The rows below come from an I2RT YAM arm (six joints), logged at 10 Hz.
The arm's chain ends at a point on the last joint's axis. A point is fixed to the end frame.
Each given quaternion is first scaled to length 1.
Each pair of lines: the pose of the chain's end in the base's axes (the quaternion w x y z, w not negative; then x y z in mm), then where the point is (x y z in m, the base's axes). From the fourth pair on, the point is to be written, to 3 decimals.
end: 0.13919, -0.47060, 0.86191, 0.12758, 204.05, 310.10, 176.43
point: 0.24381 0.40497 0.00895
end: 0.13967, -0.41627, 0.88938, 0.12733, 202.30, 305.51, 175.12
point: 0.24977 0.39651 0.00750
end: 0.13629, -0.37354, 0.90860, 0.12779, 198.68, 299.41, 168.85
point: 0.25047 0.38674 0.00055
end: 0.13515, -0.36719, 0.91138, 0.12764, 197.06, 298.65, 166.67
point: 0.249 0.385 -0.002
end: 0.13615, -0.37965, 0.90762, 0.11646, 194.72, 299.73, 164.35
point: 0.247 0.384 -0.005
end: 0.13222, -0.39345, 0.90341, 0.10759, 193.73, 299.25, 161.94
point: 0.245 0.381 -0.009
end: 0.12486, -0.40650, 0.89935, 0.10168, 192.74, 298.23, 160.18
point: 0.241 0.378 -0.013
